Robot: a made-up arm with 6 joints. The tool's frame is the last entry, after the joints. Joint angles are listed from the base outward.
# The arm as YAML. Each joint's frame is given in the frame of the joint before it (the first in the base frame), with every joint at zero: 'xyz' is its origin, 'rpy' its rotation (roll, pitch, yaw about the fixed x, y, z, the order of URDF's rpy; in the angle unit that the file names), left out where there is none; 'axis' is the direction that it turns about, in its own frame. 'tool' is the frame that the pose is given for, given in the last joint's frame.
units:
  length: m
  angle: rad
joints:
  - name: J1
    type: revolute
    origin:
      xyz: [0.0, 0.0, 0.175]
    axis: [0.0, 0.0, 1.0]
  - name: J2
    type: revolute
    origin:
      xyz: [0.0, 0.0, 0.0]
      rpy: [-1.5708, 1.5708, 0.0]
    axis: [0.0, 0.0, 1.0]
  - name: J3
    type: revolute
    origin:
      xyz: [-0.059, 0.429, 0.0]
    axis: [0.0, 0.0, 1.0]
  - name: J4
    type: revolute
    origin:
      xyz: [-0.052, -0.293, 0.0]
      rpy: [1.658, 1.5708, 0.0]
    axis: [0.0, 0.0, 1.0]
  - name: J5
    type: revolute
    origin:
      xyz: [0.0, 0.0, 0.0]
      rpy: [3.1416, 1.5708, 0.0]
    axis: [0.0, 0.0, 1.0]
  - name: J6
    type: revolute
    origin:
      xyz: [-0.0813, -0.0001, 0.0]
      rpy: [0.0, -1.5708, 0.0]
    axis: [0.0, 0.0, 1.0]
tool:
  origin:
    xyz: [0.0, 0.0, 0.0]
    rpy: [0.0, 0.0, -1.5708]
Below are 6 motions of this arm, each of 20 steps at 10 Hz.
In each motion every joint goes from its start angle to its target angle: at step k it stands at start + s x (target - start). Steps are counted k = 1, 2, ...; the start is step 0. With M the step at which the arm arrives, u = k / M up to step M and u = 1 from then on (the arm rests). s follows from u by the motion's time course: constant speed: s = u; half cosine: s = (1 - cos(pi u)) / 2; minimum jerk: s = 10 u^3 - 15 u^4 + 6 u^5.
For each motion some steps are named. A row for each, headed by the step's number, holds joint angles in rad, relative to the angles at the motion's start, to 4 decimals.
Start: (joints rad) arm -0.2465 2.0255 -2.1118 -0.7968 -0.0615 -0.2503
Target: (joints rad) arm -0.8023 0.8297 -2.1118 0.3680 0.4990 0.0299
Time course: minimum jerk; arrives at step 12
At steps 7, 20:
7: -0.3631 -0.7813 0.0000 0.7611 0.3662 0.1831
20: -0.5558 -1.1958 0.0000 1.1648 0.5605 0.2802

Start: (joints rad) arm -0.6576 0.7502 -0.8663 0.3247 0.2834 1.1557
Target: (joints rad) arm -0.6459 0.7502 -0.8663 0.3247 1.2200 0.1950
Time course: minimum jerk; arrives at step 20
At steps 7, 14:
7: 0.0028 0.0000 0.0000 0.0000 0.2203 -0.2259
14: 0.0098 0.0000 0.0000 0.0000 0.7839 -0.8040

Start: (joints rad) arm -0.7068 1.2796 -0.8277 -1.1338 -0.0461 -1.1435
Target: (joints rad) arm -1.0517 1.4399 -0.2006 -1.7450 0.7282 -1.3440
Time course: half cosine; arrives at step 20
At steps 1, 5, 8, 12, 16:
1: -0.0021 0.0010 0.0039 -0.0038 0.0048 -0.0012
5: -0.0505 0.0235 0.0918 -0.0895 0.1134 -0.0294
8: -0.1192 0.0554 0.2167 -0.2112 0.2675 -0.0693
12: -0.2257 0.1049 0.4104 -0.4000 0.5068 -0.1312
16: -0.3120 0.1450 0.5672 -0.5528 0.7004 -0.1814

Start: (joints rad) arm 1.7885 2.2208 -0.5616 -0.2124 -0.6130 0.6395
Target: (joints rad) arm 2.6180 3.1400 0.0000 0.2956 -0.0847 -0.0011
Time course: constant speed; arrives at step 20
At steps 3, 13, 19, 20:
3: 0.1244 0.1379 0.0842 0.0762 0.0792 -0.0961
13: 0.5392 0.5975 0.3650 0.3302 0.3434 -0.4164
19: 0.7880 0.8732 0.5335 0.4826 0.5019 -0.6086
20: 0.8295 0.9192 0.5616 0.5080 0.5283 -0.6406

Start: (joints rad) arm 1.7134 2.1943 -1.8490 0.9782 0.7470 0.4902
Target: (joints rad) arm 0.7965 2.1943 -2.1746 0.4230 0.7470 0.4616
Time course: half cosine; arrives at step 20
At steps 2, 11, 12, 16, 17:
2: -0.0224 0.0000 -0.0080 -0.0136 0.0000 -0.0007
11: -0.5302 0.0000 -0.1883 -0.3210 0.0000 -0.0165
12: -0.6001 0.0000 -0.2131 -0.3634 0.0000 -0.0187
16: -0.8293 0.0000 -0.2945 -0.5022 0.0000 -0.0259
17: -0.8669 0.0000 -0.3079 -0.5249 0.0000 -0.0270

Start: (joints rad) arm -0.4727 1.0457 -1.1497 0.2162 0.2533 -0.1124
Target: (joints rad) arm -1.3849 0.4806 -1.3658 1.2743 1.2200 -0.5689
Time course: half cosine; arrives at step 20
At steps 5, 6, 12, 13, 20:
5: -0.1336 -0.0828 -0.0316 0.1550 0.1416 -0.0669
6: -0.1880 -0.1165 -0.0445 0.2181 0.1992 -0.0941
12: -0.5970 -0.3699 -0.1414 0.6925 0.6327 -0.2988
13: -0.6632 -0.4108 -0.1571 0.7692 0.7028 -0.3319
20: -0.9122 -0.5651 -0.2161 1.0581 0.9667 -0.4565

